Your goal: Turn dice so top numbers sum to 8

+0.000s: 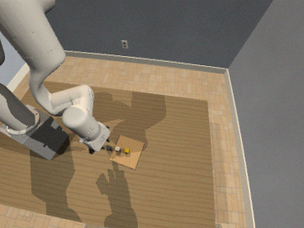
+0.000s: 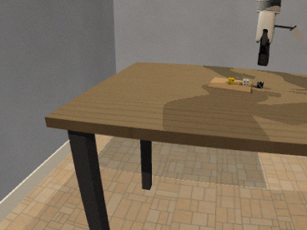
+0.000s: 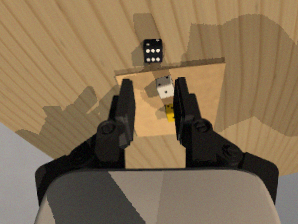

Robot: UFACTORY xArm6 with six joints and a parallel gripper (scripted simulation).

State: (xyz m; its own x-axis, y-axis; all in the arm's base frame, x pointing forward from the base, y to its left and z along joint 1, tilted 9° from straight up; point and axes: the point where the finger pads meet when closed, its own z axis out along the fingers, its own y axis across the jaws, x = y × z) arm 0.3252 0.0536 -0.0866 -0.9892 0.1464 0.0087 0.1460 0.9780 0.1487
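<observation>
Right now my hand is 9 cm above the black die. Also, from my hand: tan mat: 10 cm ahead, 1 cm to the left, 10 cm below; white die: 5 cm ahead, 1 cm to the left, 9 cm below; yellow die: 10 cm ahead, 1 cm to the left, 9 cm below.
</observation>
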